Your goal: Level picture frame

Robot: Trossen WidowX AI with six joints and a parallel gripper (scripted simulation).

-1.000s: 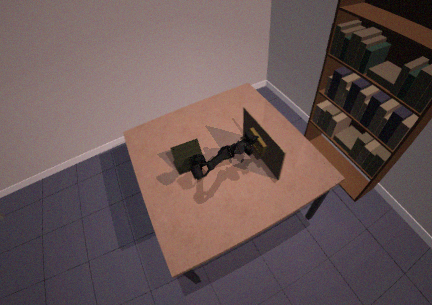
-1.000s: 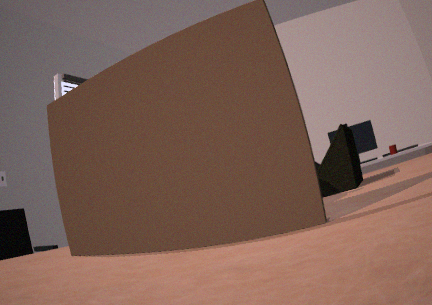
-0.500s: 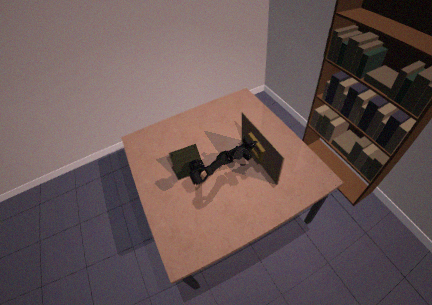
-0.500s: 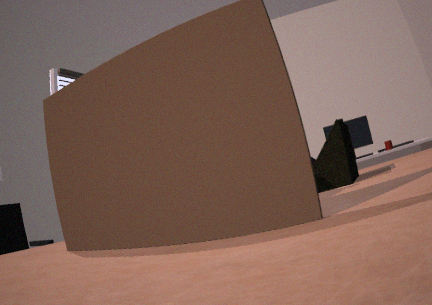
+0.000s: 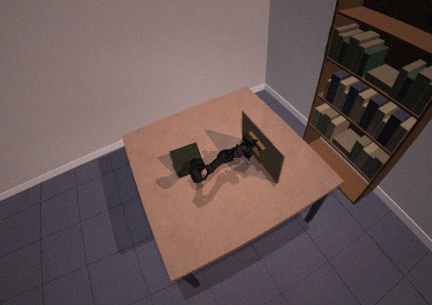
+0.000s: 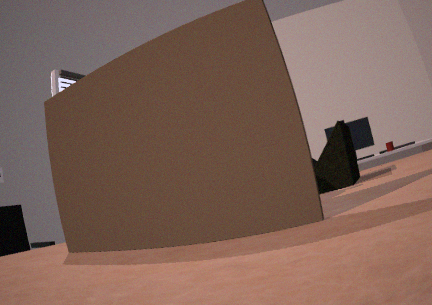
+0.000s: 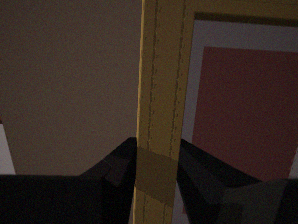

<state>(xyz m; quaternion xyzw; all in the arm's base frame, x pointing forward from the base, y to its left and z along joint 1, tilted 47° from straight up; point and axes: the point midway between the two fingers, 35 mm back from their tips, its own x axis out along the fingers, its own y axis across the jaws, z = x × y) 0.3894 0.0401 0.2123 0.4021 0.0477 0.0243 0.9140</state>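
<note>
The picture frame is 10 mm to the left of my gripper tip and 50 mm below it. The rest, counted from my gripper tip: wall panel: 20 mm ahead, 60 mm below.
</note>
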